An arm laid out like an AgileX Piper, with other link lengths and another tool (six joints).
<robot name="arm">
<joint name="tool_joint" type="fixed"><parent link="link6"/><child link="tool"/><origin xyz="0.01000 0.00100 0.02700" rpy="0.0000 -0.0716 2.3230"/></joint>
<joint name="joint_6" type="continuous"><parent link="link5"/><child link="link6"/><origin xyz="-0.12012 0.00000 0.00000" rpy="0.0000 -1.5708 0.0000"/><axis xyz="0 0 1"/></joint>
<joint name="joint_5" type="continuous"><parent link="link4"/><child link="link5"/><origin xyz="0.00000 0.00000 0.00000" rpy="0.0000 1.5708 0.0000"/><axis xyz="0 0 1"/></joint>
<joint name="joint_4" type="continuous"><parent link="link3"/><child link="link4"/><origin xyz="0.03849 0.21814 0.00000" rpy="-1.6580 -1.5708 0.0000"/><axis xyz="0 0 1"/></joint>
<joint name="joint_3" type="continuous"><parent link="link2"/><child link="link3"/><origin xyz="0.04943 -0.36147 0.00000"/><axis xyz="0 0 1"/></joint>
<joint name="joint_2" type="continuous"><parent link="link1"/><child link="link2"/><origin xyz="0.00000 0.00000 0.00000" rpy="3.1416 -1.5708 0.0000"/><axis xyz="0 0 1"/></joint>
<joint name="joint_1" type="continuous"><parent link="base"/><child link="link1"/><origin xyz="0.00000 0.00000 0.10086" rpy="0.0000 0.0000 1.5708"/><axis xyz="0 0 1"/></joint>
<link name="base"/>
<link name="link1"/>
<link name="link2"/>
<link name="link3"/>
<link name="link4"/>
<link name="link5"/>
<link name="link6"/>
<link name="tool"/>
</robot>
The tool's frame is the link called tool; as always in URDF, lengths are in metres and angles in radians. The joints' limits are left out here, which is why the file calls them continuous.
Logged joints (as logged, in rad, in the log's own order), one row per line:
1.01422, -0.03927, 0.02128, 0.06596, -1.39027, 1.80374
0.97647, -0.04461, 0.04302, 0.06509, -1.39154, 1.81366
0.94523, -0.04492, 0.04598, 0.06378, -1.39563, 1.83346
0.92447, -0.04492, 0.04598, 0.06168, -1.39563, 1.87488
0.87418, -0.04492, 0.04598, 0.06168, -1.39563, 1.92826
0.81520, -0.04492, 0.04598, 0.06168, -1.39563, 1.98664
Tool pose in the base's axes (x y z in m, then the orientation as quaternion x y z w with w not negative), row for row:
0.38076, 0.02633, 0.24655, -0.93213, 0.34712, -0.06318, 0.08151
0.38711, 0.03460, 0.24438, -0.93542, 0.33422, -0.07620, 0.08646
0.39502, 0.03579, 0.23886, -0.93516, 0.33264, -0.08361, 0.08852
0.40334, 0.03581, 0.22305, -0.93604, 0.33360, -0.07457, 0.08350
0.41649, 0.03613, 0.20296, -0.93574, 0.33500, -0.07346, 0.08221
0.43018, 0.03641, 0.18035, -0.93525, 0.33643, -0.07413, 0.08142
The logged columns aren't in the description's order. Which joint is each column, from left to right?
Columns, left to right: joint_5, joint_6, joint_1, joint_4, joint_3, joint_2.
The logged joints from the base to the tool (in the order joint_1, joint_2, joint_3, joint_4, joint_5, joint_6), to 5 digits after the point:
0.02128, 1.80374, -1.39027, 0.06596, 1.01422, -0.03927
0.04302, 1.81366, -1.39154, 0.06509, 0.97647, -0.04461
0.04598, 1.83346, -1.39563, 0.06378, 0.94523, -0.04492
0.04598, 1.87488, -1.39563, 0.06168, 0.92447, -0.04492
0.04598, 1.92826, -1.39563, 0.06168, 0.87418, -0.04492
0.04598, 1.98664, -1.39563, 0.06168, 0.81520, -0.04492

